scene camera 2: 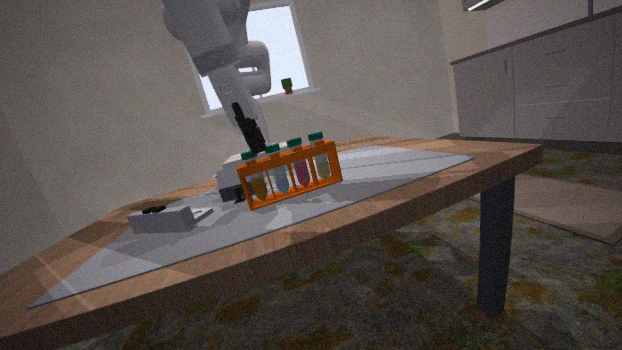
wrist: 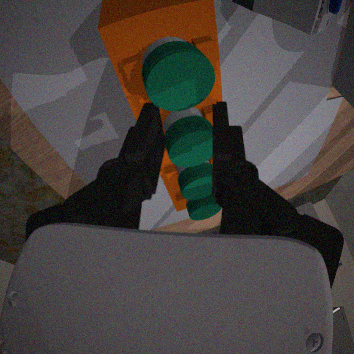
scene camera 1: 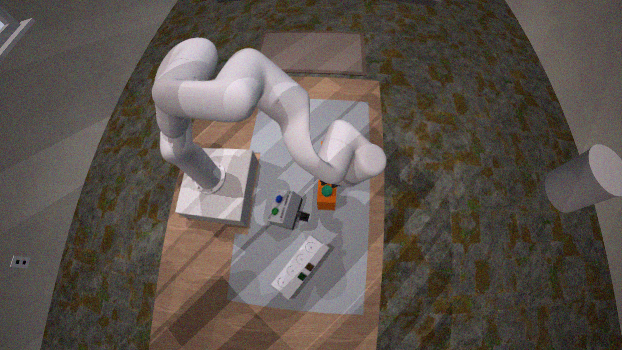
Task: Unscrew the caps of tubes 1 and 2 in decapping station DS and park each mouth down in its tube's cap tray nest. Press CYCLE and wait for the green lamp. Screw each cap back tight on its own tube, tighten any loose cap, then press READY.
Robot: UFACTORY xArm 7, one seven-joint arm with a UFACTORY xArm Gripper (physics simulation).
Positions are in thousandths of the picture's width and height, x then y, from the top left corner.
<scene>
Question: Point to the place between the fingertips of my gripper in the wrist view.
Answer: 527,349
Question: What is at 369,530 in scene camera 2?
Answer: A grey control box.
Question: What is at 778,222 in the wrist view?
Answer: A grey mat.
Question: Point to a grey mat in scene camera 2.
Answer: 594,487
</scene>
